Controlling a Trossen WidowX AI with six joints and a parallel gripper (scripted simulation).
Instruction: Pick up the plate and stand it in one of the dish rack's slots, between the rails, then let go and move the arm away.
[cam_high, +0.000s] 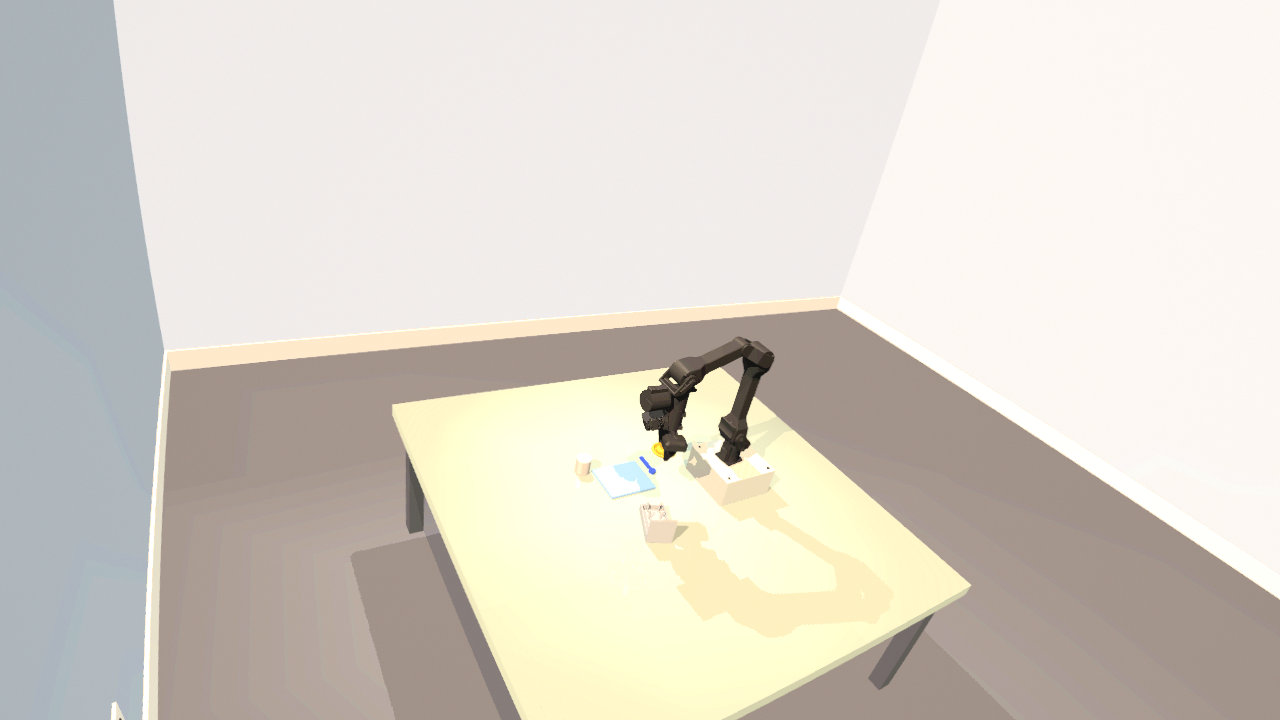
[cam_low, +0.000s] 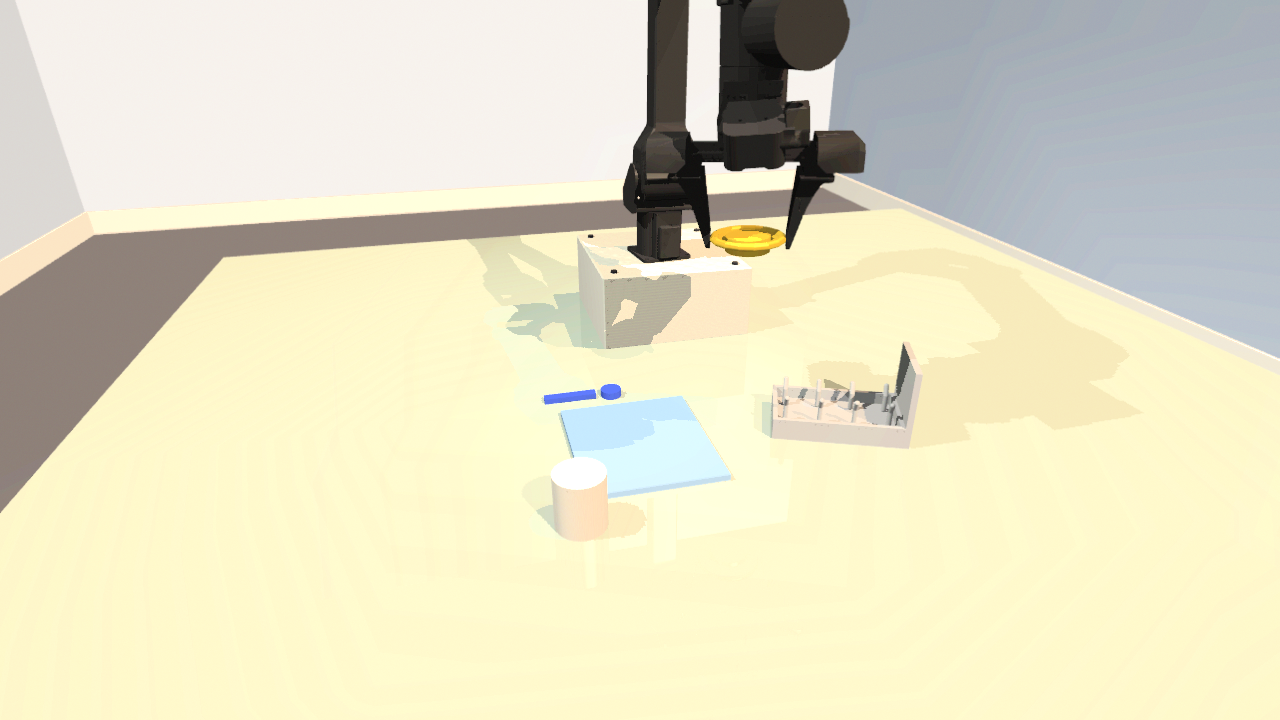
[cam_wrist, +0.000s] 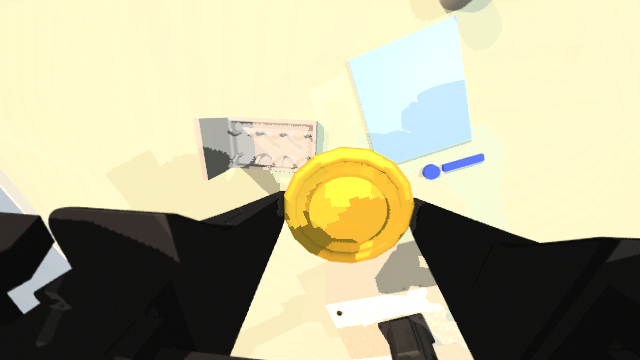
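Now: gripper tip 5 cm short of the grey dish rack, 8 cm to the right of it and 16 cm above it. The rest, counted from my gripper tip: light blue mat 1 cm ahead, 11 cm to the right, 18 cm below; blue spoon 10 cm behind, 13 cm to the right, 18 cm below; yellow plate 1 cm above.
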